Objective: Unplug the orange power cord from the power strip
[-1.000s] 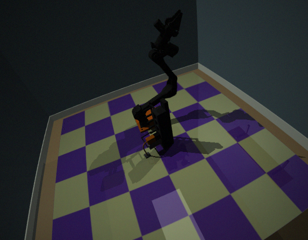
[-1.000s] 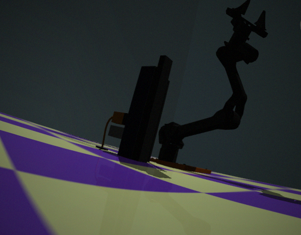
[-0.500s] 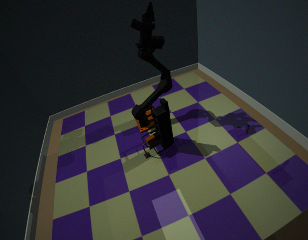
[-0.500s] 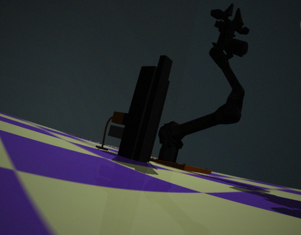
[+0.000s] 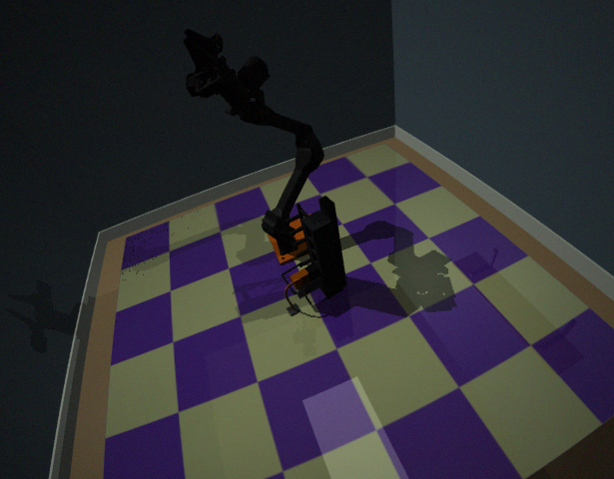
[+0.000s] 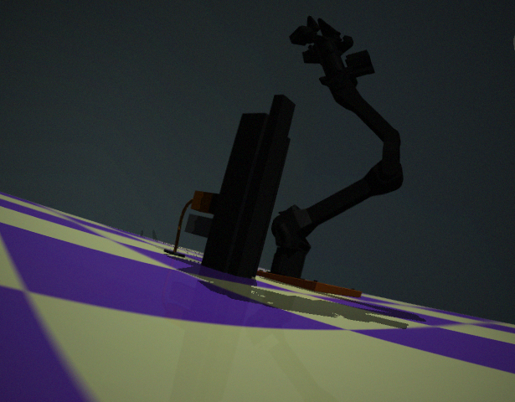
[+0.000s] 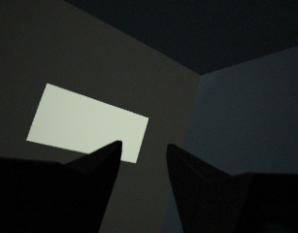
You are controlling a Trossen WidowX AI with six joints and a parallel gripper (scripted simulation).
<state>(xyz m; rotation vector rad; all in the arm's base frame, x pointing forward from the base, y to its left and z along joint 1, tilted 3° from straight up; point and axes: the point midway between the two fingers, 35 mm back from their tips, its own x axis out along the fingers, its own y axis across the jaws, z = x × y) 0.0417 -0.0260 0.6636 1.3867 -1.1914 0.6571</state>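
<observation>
The orange plug lies 19 cm ahead of my gripper tip, 9 cm to the left of it and 58 cm below it.
</observation>
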